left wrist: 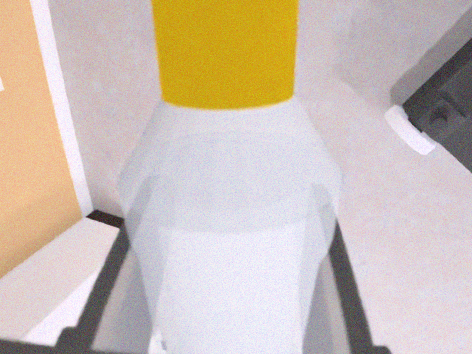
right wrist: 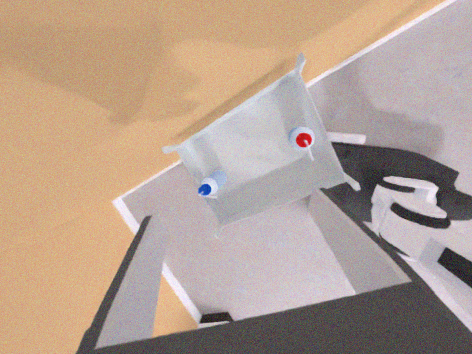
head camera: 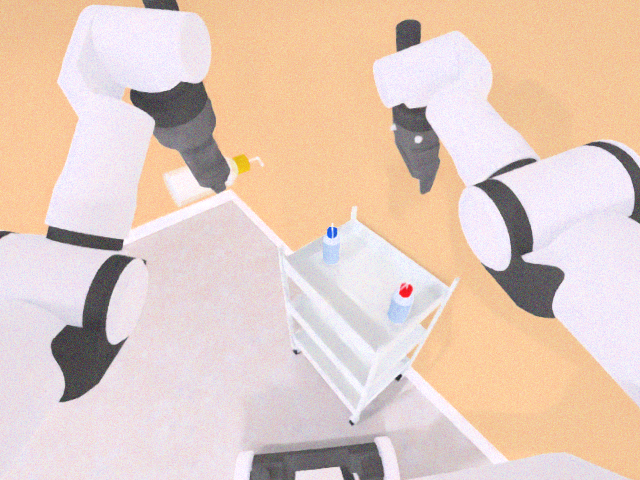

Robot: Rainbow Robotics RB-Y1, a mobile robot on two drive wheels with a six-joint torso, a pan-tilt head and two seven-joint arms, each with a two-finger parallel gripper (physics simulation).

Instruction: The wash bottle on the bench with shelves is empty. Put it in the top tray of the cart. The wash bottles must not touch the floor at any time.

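Places are measured from the robot's base along level axes (x ahead, y left, z up), in millimetres.
Pixels of known places: left gripper, fingertip midpoint: [left wrist: 234,198] [head camera: 214,180]; right gripper, fingertip midpoint: [right wrist: 239,211] [head camera: 414,171]; robot's base, origin of the base link: [left wrist: 468,65].
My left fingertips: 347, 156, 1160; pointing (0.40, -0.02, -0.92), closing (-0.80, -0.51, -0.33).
Observation:
Ahead of a thing's pixels: the offset from my left fingertips to its top centre, as dx, dy, dz.
A clear, empty wash bottle with a yellow cap @[-8, -16, +52] [head camera: 241,163] [left wrist: 227,55] is held tilted, nearly lying, in my left gripper [head camera: 221,189] [left wrist: 232,240], which is shut on its body, up and to the left of the cart. The white three-tier cart [head camera: 321,292] [right wrist: 235,107] stands at the picture's middle. Its top tray holds a blue-capped bottle @[+223, -258, -322] [head camera: 331,249] [right wrist: 212,185] at one end and a red-capped bottle @[-25, -424, -322] [head camera: 399,305] [right wrist: 303,138] at the other, both upright. My right gripper [head camera: 424,191] [right wrist: 239,211] is open and empty, up and to the right of the cart.
The robot's dark base [head camera: 315,457] [right wrist: 400,165] is near the cart's lower end. A white strip [head camera: 454,417] [right wrist: 382,47] runs along the floor past the cart, between orange and grey surfaces. A pale box-like surface with a dark edge shows at lower left in the left wrist view.

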